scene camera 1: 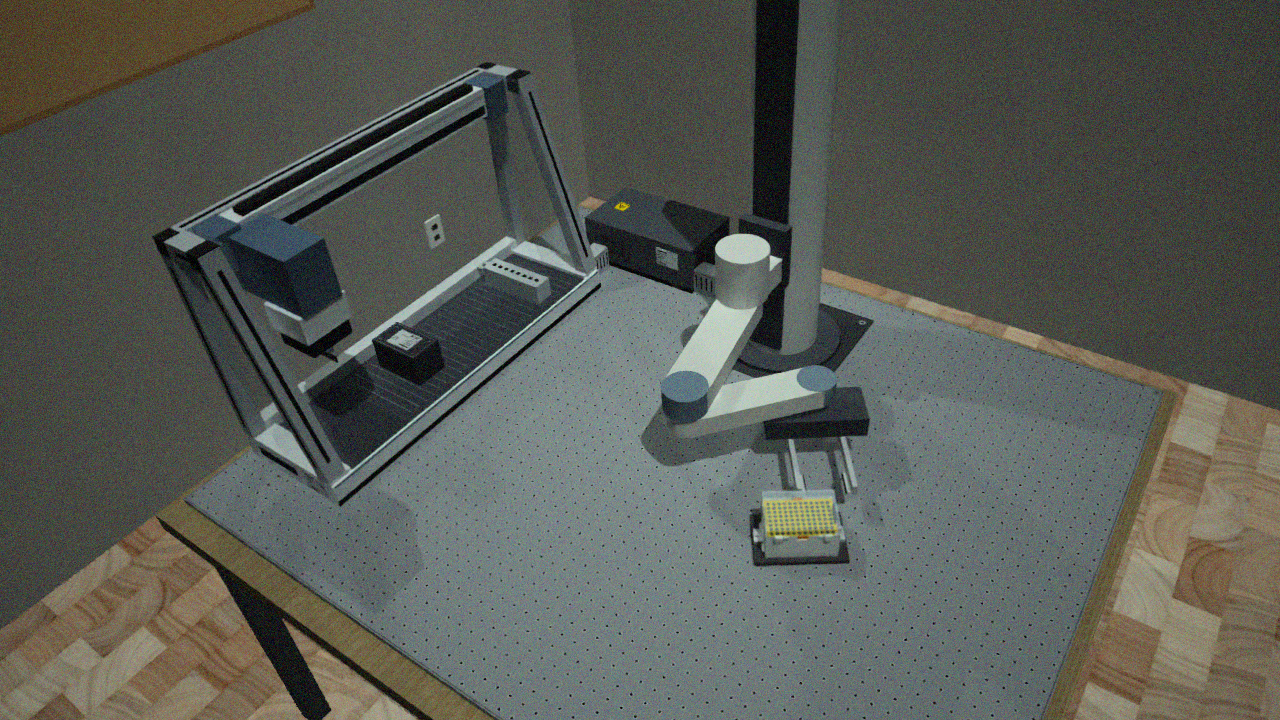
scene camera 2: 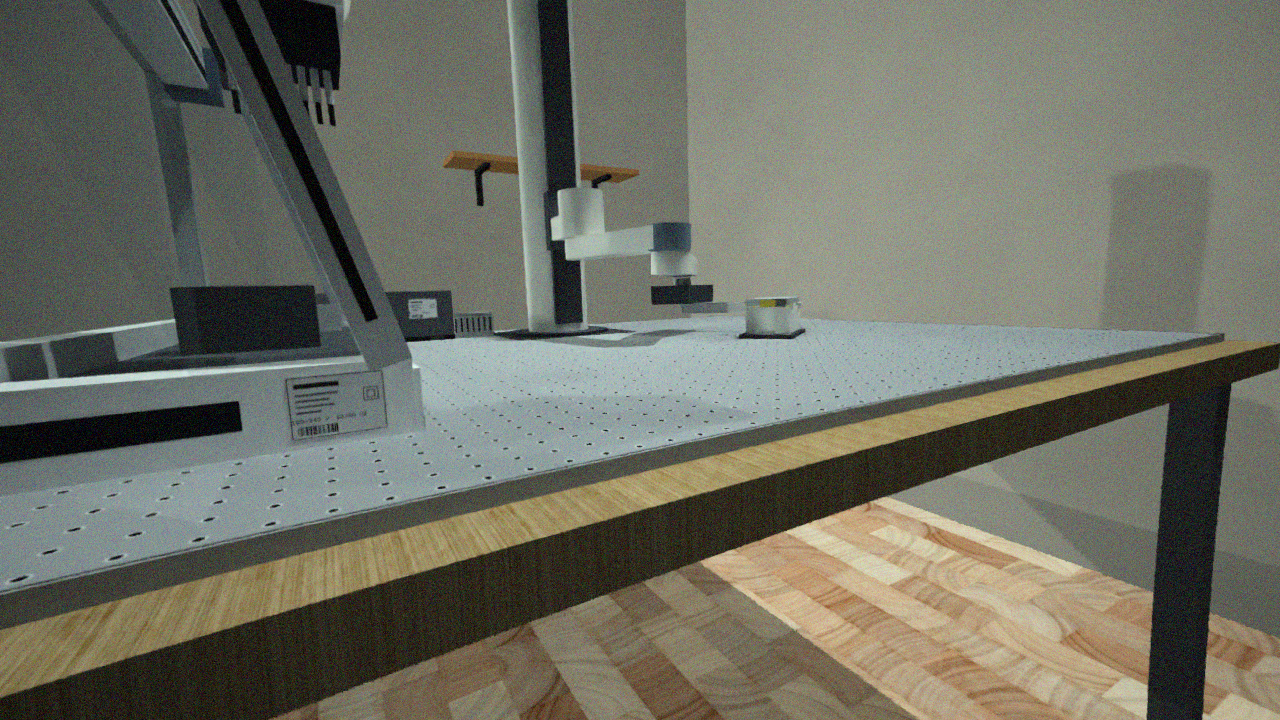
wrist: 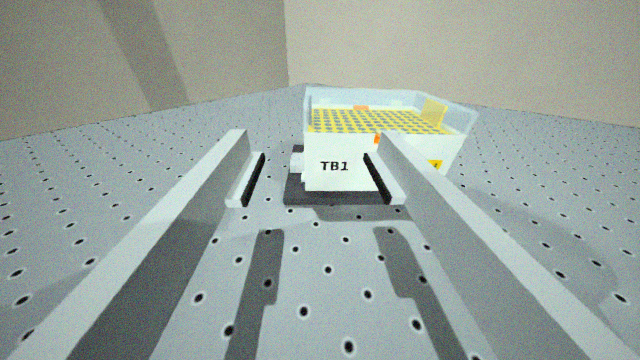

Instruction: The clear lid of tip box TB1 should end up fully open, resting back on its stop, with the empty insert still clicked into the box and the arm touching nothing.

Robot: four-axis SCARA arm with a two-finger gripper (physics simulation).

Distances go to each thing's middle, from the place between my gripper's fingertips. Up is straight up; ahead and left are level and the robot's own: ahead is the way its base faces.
Now: the clear lid point(scene camera 1: 798, 513) 7 cm ahead of my hand, 1 cm to the right of it and 1 cm above it.
